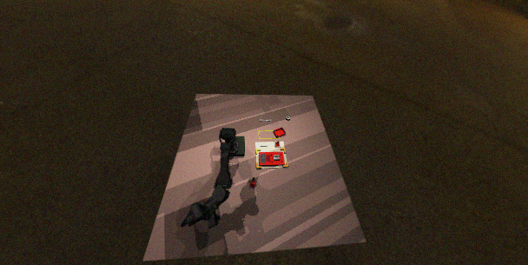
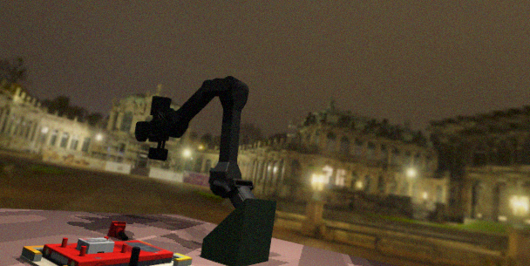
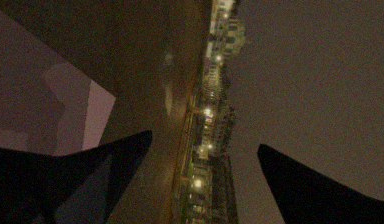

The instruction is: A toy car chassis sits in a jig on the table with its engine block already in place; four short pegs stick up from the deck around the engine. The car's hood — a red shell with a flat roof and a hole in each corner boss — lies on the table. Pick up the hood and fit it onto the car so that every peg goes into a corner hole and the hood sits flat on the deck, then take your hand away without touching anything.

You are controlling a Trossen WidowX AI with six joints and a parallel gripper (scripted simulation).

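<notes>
Right now the red hood is 570 mm ahead of my gripper tip, 650 mm to the left of it and 300 mm below it. The rest, counted from my gripper tip: small grey tool (450 mm ahead, 800 mm to the left, 300 mm below); then grey engine block (510 mm ahead, 410 mm to the left, 280 mm below).
</notes>
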